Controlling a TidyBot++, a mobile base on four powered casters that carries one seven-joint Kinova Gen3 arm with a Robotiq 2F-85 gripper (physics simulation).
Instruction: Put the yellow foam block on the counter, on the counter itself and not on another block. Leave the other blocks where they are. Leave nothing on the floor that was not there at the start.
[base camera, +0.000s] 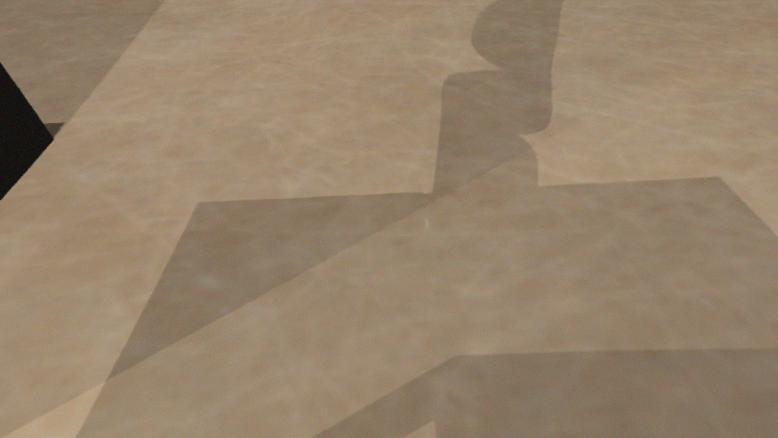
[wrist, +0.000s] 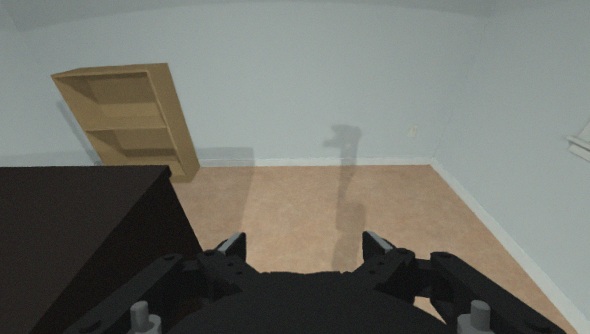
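My gripper is open and empty at the bottom of the wrist view, with floor showing between its fingertips. The dark counter fills the lower left of the wrist view, left of the gripper. A dark corner of furniture shows at the left edge of the base camera view. The yellow foam block does not show in either view, and no other block shows.
A wooden shelf unit stands against the far wall, behind the counter. The tan floor stretches right of the counter to the pale walls. Shadows of the robot lie across it. A window sill shows at the right.
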